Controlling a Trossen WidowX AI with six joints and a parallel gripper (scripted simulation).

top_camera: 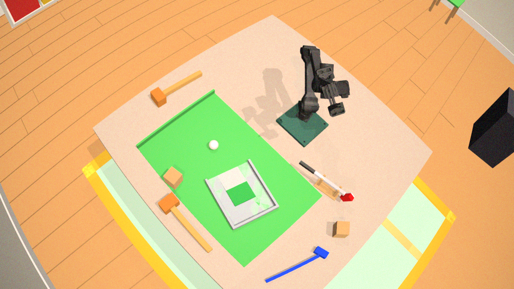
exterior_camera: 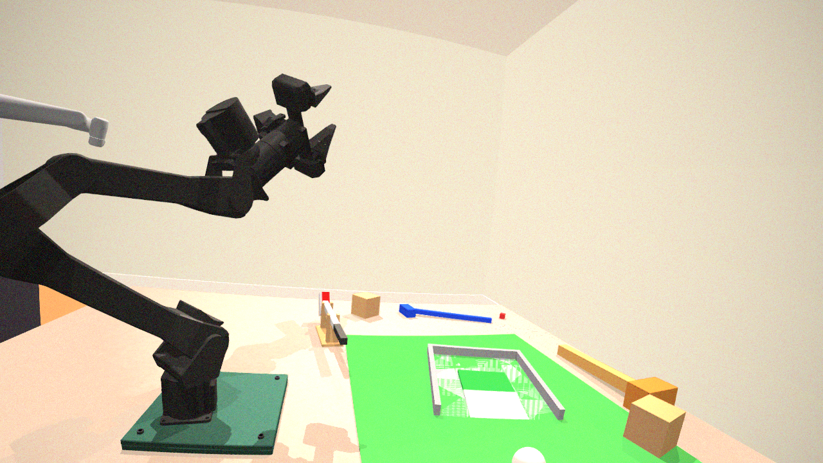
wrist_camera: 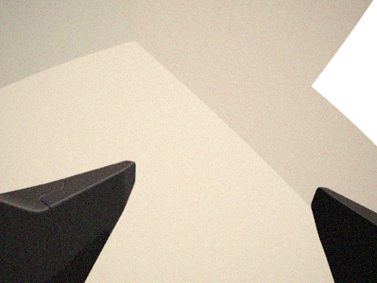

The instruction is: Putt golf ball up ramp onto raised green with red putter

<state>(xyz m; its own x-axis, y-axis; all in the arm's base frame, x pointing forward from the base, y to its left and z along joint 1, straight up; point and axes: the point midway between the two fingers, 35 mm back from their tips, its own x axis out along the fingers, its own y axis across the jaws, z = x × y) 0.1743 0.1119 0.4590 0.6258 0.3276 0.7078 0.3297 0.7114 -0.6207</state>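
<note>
The red putter lies 44 cm below my gripper tip, 15 cm to the left of it and 6 cm ahead of it. From my gripper tip the other things lie so: small wooden rack: 46 cm below, 16 cm to the left, 7 cm ahead; green mat: 50 cm below, 27 cm ahead, 25 cm to the right; white golf ball: 47 cm below, 36 cm to the right, 20 cm ahead.
</note>
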